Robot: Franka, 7 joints.
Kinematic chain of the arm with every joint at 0, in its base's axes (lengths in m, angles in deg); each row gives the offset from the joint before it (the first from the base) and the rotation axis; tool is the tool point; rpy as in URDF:
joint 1: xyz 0 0 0.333 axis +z
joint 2: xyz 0 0 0 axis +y
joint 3: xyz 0 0 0.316 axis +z
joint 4: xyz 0.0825 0 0 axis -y
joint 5: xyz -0.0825 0 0.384 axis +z
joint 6: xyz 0 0 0 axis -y
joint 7: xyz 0.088 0 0 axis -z
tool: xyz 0 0 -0.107 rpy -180 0 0
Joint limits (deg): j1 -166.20..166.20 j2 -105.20..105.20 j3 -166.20..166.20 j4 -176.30..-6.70 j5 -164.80..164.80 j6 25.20..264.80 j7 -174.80..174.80
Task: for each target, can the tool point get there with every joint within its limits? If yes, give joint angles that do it. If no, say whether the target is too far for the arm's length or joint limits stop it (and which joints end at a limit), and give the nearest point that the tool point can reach.
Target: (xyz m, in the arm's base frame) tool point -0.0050 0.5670 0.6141
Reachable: yes | joints -20.76 -12.52 115.04 -112.13 -133.46 65.95 -61.38
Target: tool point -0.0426 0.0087 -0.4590
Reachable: no: joint limits stop it (at a limit: joint 1, joint 2) | nearest point -0.0918 0.0211 -0.3259 | short by 0.142 m
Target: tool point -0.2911 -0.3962 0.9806
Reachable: yes | joints 112.52 -43.68 57.76 -59.91 16.50 137.97 33.98
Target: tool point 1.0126 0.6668 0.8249
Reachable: no: too far | nearest point 0.6639 0.4372 0.6555 | short by 0.451 m
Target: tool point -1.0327 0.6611 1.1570
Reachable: no: too far | nearest point -0.5997 0.3839 0.8115 | short by 0.619 m
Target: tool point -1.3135 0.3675 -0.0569
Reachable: no: too far | nearest point -0.7943 0.2222 0.0972 | short by 0.561 m
